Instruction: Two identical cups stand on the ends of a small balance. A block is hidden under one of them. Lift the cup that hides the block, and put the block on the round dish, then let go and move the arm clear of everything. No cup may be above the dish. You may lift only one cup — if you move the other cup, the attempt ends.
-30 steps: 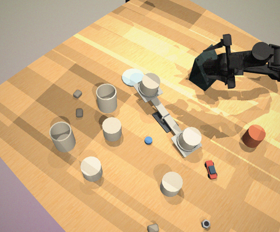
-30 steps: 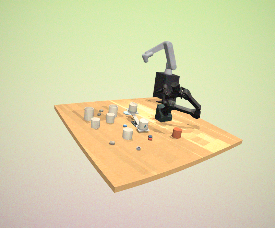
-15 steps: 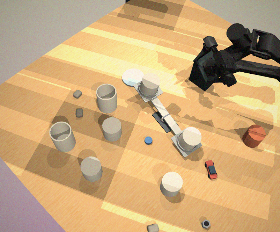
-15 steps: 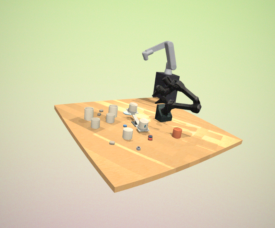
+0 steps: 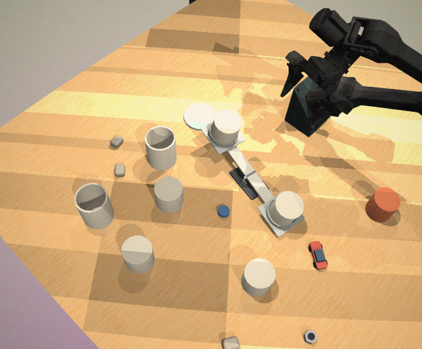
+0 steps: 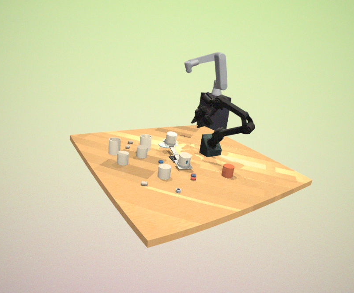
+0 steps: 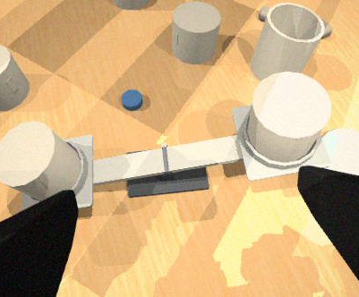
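Now: gripper tip 120 mm short of the pale green block, 120 mm to the right of it and 190 mm above it. Round my gripper tip: grey balance: 100 mm ahead, 10 mm to the right, 190 mm below; blue disc: 210 mm ahead, 10 mm to the left, 230 mm below; orange cylinder: 90 mm behind, 270 mm to the left, 190 mm below.
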